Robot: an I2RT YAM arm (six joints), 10 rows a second.
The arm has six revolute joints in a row. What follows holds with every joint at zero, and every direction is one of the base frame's.
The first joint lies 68 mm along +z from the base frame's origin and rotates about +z.
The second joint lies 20 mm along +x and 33.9 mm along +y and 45.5 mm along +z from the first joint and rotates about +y.
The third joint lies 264 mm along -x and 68.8 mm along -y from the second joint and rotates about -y.
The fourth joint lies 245 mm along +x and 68.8 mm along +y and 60 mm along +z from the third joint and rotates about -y.
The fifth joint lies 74 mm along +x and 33.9 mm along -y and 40.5 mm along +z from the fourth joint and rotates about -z.
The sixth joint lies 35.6 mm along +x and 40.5 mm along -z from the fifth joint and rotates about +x.
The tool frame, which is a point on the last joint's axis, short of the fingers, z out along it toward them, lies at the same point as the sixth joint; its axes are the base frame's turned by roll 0, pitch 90 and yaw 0 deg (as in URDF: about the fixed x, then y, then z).
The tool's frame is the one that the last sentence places.
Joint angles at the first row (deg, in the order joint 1, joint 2, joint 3, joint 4, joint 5, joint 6):
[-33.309, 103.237, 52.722, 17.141, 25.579, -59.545]
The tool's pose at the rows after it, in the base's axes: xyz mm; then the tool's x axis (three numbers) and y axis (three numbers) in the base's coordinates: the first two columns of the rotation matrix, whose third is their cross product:
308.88, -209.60, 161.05, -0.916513, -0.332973, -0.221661, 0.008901, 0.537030, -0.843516
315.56, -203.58, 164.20, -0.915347, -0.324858, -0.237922, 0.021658, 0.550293, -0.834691
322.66, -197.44, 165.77, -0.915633, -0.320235, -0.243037, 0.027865, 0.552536, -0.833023
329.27, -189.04, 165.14, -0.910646, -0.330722, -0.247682, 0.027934, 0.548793, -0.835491
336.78, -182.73, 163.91, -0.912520, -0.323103, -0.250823, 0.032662, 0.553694, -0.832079
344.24, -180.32, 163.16, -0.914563, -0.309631, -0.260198, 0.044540, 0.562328, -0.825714
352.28, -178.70, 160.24, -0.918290, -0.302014, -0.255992, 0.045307, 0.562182, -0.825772
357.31, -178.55, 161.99, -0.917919, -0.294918, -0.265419, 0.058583, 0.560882, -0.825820
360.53, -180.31, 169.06, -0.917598, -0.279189, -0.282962, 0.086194, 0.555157, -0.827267
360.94, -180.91, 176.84, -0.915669, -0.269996, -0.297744, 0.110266, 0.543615, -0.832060
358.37, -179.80, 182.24, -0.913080, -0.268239, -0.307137, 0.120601, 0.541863, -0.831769
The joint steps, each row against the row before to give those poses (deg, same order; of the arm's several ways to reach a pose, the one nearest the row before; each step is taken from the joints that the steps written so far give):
[1.604, 0.431, 0.403, 0.200, 1.116, 0.652]
[1.382, 0.021, 1.240, -2.051, 0.754, 2.095]
[1.450, 0.388, 1.089, -1.181, 1.250, 1.336]
[1.669, 0.412, 0.256, 0.316, 0.929, 0.645]
[1.459, 0.911, 1.168, -1.128, 1.316, 1.546]
[0.863, 1.190, 1.698, -1.346, 0.822, 1.737]
[0.786, 1.660, 1.700, -0.713, 1.070, 0.791]
[0.355, 0.643, 1.286, -0.478, 0.540, 0.763]
[0.010, -0.128, 1.423, -0.877, 0.754, 0.966]
[0.001, -0.756, 0.546, -0.194, 0.759, 0.375]
[0.000, -1.156, -0.336, -0.360, 0.029, 0.256]

